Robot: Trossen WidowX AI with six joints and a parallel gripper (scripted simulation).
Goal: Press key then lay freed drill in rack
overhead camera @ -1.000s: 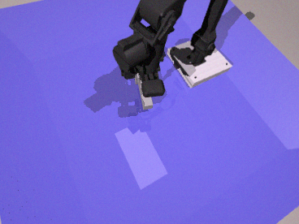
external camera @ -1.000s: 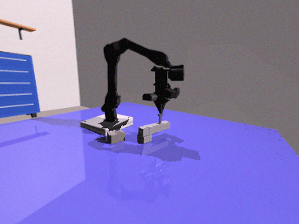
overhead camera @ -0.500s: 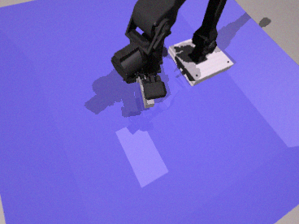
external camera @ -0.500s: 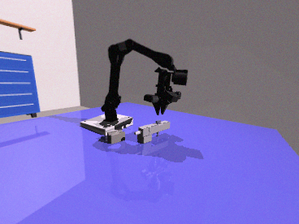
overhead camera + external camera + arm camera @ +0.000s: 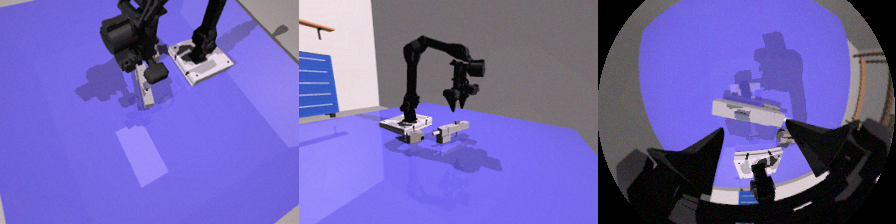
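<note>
My gripper tip is 30 mm past the tan drill, 60 mm to the left of it and 90 mm above it. Also, from my gripper tip: grey rack (140 mm behind, 140 mm to the right, 120 mm below); grey holder block (20 mm behind, 100 mm below); small dark key (10 mm behind, 20 mm to the left, 90 mm below).
</note>
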